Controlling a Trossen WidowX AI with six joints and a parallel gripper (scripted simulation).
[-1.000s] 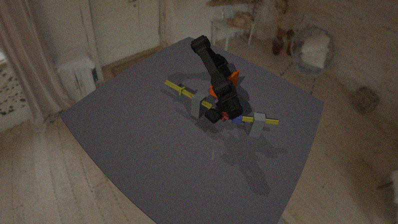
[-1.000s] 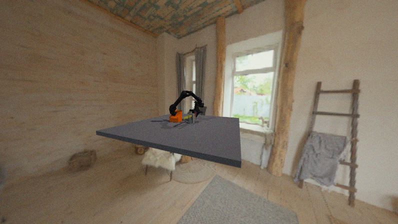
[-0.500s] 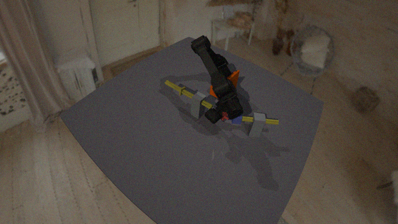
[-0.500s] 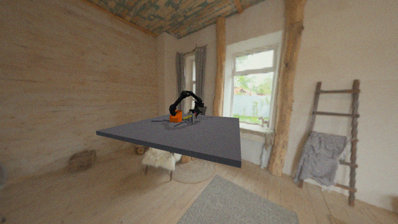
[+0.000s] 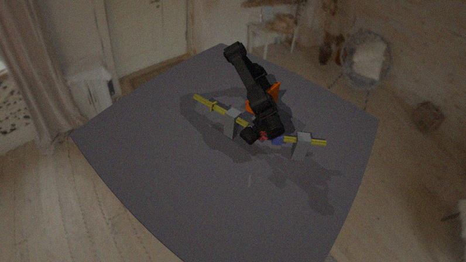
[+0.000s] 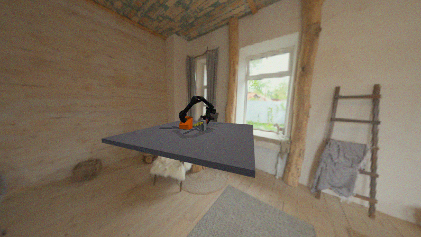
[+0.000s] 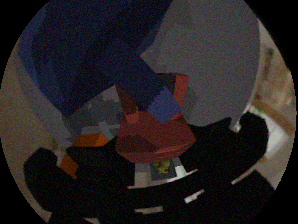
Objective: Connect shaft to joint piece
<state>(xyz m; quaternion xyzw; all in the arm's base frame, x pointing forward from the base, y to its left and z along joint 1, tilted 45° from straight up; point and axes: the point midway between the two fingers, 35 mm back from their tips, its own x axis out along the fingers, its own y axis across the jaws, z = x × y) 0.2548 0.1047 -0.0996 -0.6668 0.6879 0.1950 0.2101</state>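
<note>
Now: the red joint piece 40 mm above my gripper tip and 30 mm to the left of it.
</note>
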